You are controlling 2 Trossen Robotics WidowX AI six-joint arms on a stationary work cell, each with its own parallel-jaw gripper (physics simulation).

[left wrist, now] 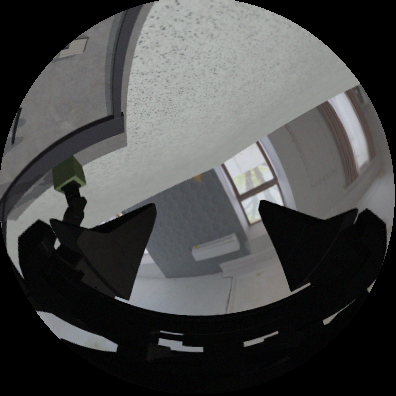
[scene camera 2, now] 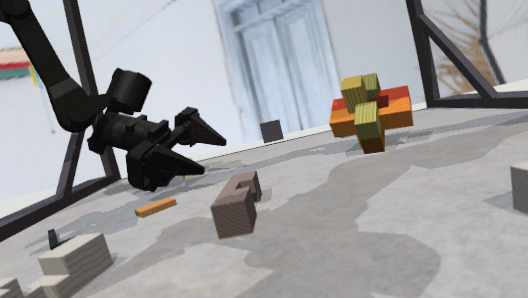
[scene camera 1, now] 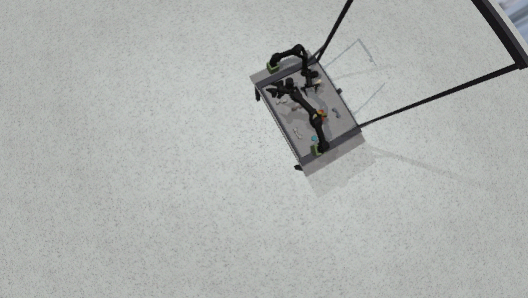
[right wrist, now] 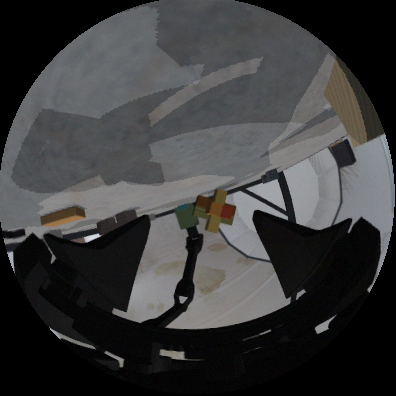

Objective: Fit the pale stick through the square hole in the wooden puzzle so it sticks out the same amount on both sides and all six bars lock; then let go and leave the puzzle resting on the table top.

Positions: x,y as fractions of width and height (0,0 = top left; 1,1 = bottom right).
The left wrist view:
my left gripper: 0.53,0.52
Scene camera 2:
my right gripper: 0.41,0.52
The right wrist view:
my right gripper: 0.51,0.55
pale stick: 0.84,0.23, on the table
